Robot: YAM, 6 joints.
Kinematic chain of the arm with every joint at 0, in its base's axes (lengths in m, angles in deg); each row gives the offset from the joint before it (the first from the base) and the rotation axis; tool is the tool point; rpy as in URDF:
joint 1: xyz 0 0 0.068 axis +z
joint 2: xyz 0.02 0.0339 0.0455 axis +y
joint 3: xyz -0.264 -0.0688 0 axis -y
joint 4: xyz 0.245 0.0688 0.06 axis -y
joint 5: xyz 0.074 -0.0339 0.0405 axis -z
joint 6: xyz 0.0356 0 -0.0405 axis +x
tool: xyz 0 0 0 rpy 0 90 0
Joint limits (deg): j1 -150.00..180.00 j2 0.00..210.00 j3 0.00..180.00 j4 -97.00..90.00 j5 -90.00..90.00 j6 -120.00..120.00
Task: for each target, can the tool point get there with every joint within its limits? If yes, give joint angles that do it. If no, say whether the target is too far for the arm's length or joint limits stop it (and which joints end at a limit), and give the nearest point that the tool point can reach.
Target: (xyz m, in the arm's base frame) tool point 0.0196 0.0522 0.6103
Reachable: yes | joints -121.99 44.98 86.44 65.71 18.05 72.50
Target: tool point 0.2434 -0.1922 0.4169
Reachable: yes | joints -31.95 80.26 72.57 19.11 74.20 -14.69
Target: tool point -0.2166 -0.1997 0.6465
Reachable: yes | joints 45.03 53.30 151.37 27.70 -19.88 6.53
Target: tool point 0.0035 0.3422 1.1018
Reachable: no: too far | nearest point 0.0022 0.2140 0.7085 | short by 0.414 m
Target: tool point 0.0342 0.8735 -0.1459
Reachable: no: too far | nearest point 0.0242 0.6184 -0.0684 | short by 0.267 m
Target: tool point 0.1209 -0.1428 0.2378
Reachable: yes | joints -60.04 54.34 31.94 -14.93 -69.79 -22.18
